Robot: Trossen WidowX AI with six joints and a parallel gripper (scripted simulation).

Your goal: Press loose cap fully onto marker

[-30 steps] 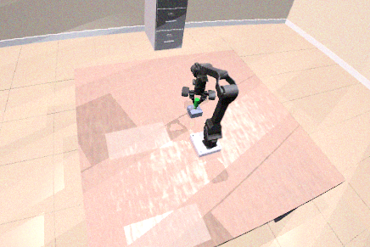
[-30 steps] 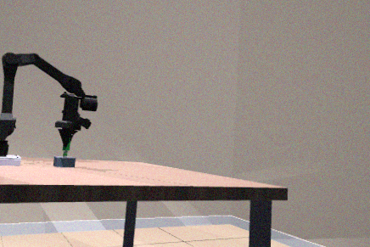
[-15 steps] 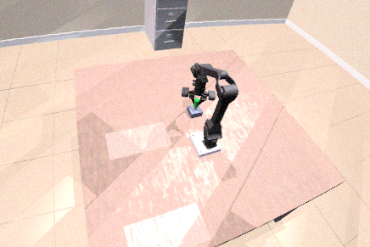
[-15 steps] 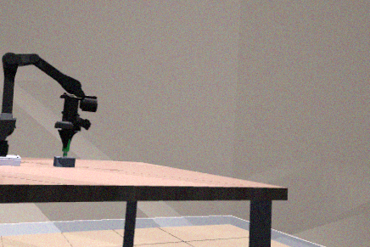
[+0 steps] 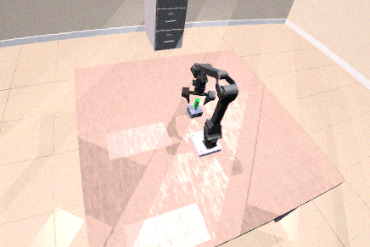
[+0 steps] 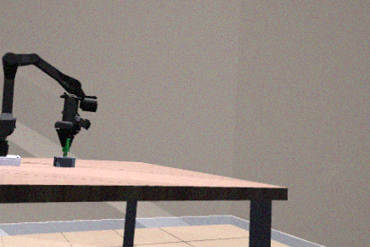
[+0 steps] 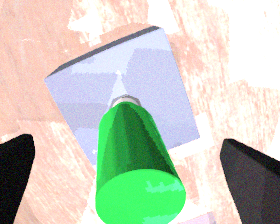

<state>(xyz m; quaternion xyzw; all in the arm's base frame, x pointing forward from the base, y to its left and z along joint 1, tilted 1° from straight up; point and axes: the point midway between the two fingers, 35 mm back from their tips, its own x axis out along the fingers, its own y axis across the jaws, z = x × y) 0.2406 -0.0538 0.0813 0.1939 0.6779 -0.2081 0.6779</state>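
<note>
The green cap lies 10 mm above my gripper tip.
</note>
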